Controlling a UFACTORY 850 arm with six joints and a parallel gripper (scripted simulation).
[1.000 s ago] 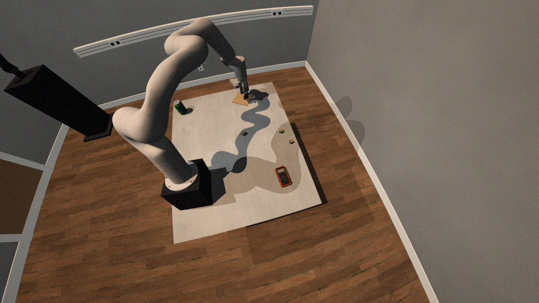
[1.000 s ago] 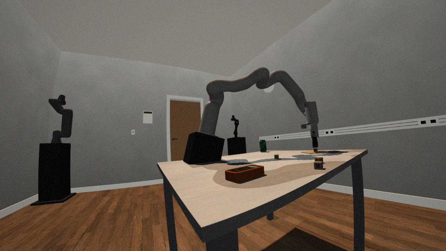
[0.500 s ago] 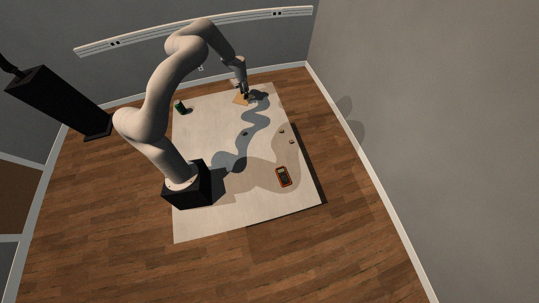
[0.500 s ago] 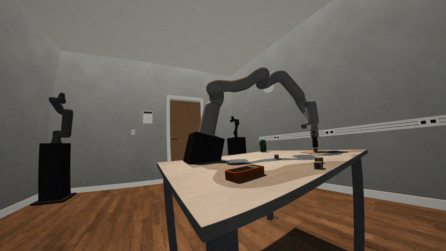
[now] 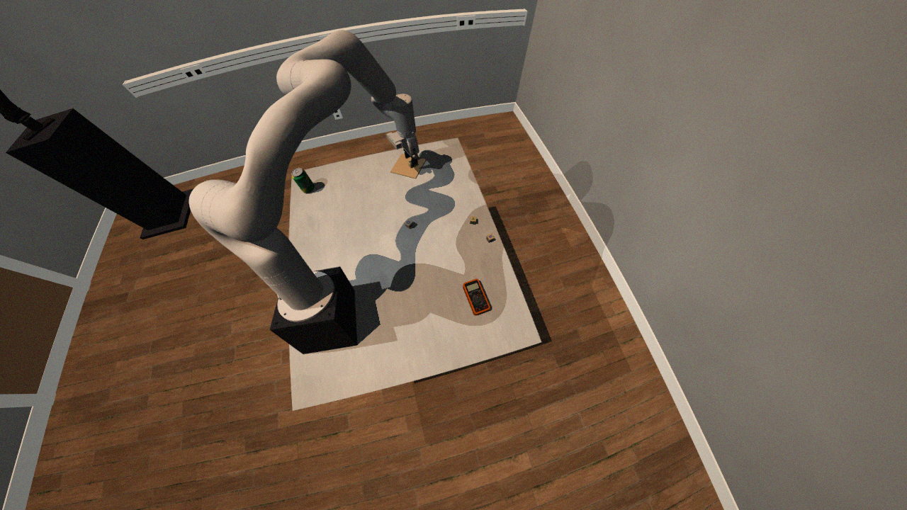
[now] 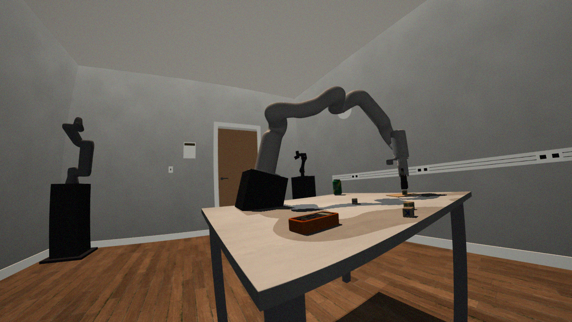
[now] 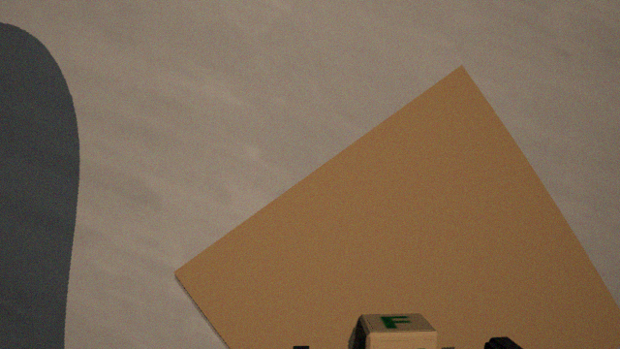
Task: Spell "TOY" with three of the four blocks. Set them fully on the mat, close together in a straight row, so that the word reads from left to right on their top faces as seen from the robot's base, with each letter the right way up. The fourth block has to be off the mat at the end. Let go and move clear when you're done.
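Right now the block is 4 cm below my hand. Round my hand: orange multimeter 74 cm to the right, 11 cm ahead, 4 cm below; then green soda can 54 cm behind, 1 cm above; then tan square mat 5 cm below, 2 cm behind, 1 cm to the left.
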